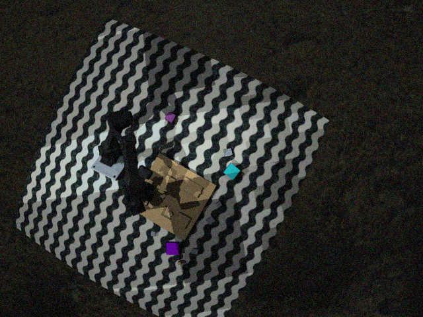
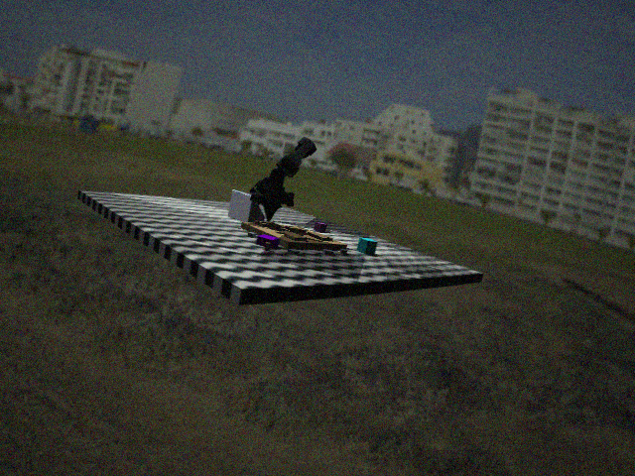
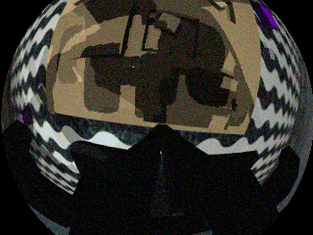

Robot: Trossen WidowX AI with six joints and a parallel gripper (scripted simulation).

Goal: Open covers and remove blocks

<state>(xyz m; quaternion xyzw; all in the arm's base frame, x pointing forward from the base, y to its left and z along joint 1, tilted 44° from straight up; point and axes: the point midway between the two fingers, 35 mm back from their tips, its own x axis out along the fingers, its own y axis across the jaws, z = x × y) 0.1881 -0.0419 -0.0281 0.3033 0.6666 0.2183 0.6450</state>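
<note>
The tan puzzle board is 130 mm ahead of my gripper tip, 10 mm to the left of it and 10 mm below it. Round my gripper tip: grey bit 300 mm ahead, 290 mm to the left, 30 mm below; teal block 350 mm ahead, 210 mm to the left, 10 mm below; purple block 230 mm ahead, 220 mm to the right, 20 mm below.
</note>
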